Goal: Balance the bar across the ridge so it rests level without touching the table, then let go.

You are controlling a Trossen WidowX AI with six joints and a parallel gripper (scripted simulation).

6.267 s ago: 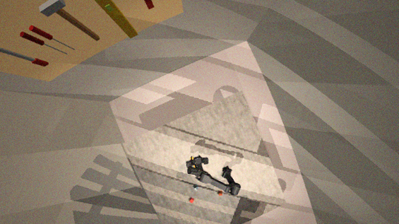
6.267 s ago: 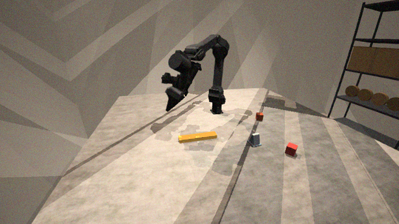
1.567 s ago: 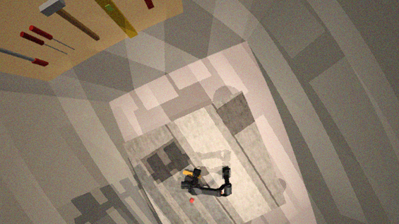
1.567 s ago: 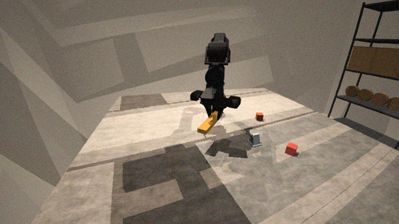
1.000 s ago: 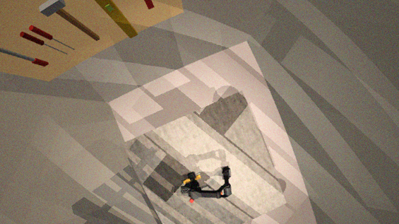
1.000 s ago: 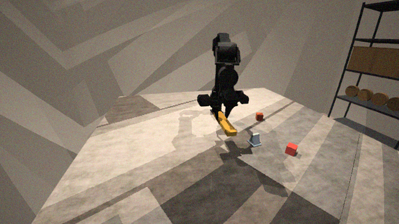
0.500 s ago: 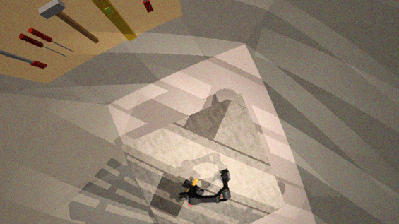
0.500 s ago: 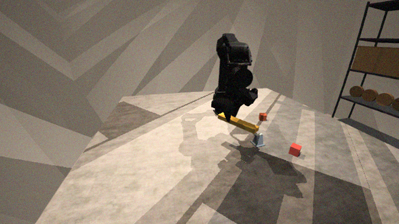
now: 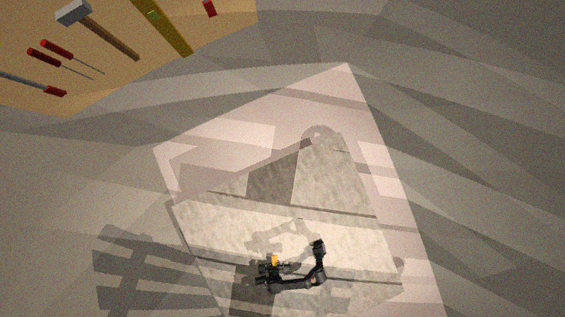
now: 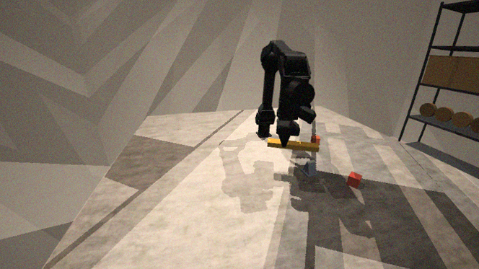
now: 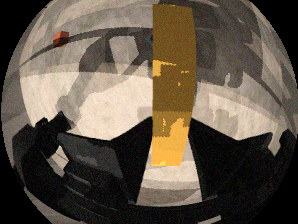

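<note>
Now: the yellow bar 30 mm to the left of my gripper tip and 10 mm ahead of it.
</note>
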